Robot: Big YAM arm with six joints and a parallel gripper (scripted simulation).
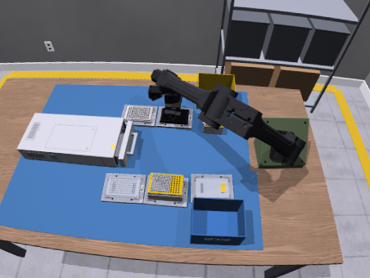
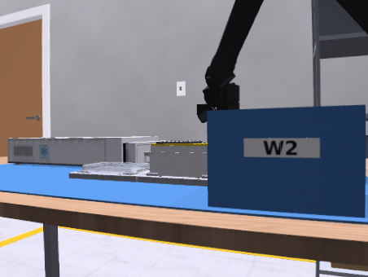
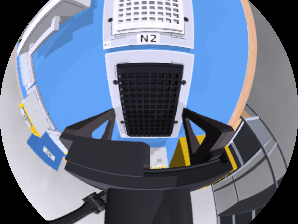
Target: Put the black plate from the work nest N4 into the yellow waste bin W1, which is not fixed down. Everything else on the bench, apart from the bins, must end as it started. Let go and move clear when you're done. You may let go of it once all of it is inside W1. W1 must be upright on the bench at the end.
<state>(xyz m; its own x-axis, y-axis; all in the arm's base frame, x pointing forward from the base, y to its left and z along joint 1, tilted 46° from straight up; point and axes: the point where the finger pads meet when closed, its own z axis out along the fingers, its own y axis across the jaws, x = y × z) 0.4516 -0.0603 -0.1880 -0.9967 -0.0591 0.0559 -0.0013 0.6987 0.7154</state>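
Right now my hand is 2 cm above the black plate. The rest, counted from my hand: yellow waste bin W1: 19 cm behind, 14 cm to the right, 1 cm below; white plate: 17 cm ahead, 2 cm below; nest: 4 cm below.
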